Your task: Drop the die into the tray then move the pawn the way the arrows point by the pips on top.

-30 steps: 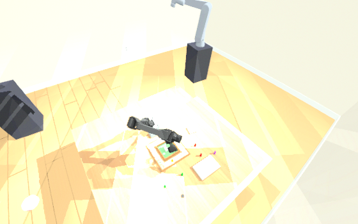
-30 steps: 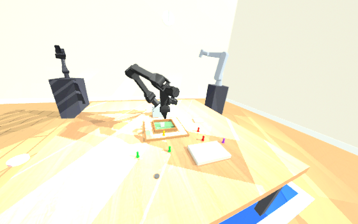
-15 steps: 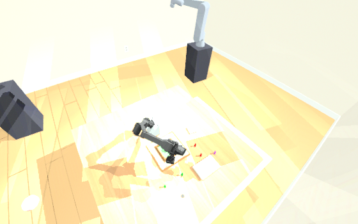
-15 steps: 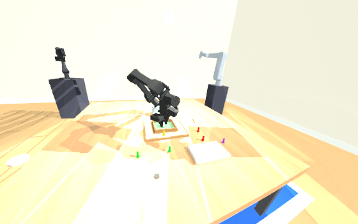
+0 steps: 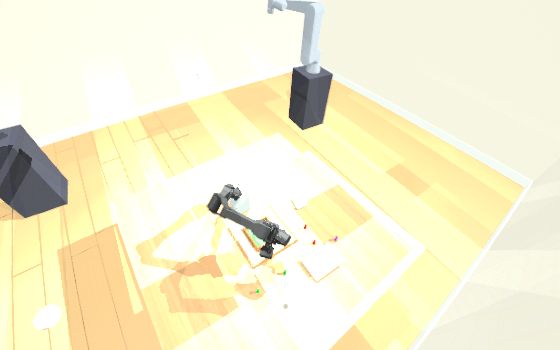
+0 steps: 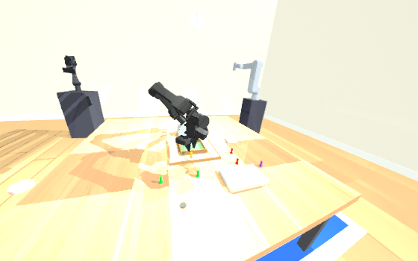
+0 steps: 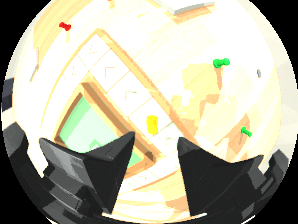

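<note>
Right now the yellow pawn is 40 mm below my gripper tip. The rest, counted from my gripper tip: white die: 120 mm behind, 40 mm below; then white slab: 220 mm to the left, 180 mm ahead, 60 mm below; then purple pawn: 370 mm to the left, 110 mm ahead, 50 mm below.
</note>
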